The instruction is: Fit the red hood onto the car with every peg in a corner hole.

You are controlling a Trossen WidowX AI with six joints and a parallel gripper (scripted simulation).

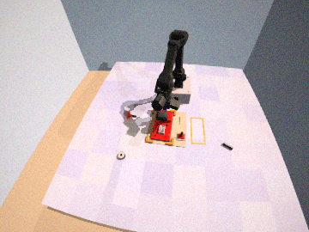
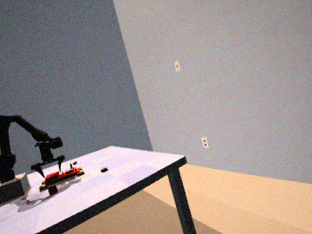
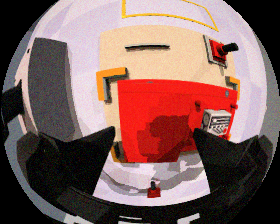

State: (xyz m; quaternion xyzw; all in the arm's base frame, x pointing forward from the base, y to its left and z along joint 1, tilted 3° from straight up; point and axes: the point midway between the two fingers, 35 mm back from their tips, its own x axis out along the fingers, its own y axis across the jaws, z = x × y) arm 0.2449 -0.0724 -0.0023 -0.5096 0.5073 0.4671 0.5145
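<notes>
Right now the red hood is 10 mm below my gripper tip. Also, from my gripper tip: engine block (100 mm ahead, 20 mm below).
</notes>
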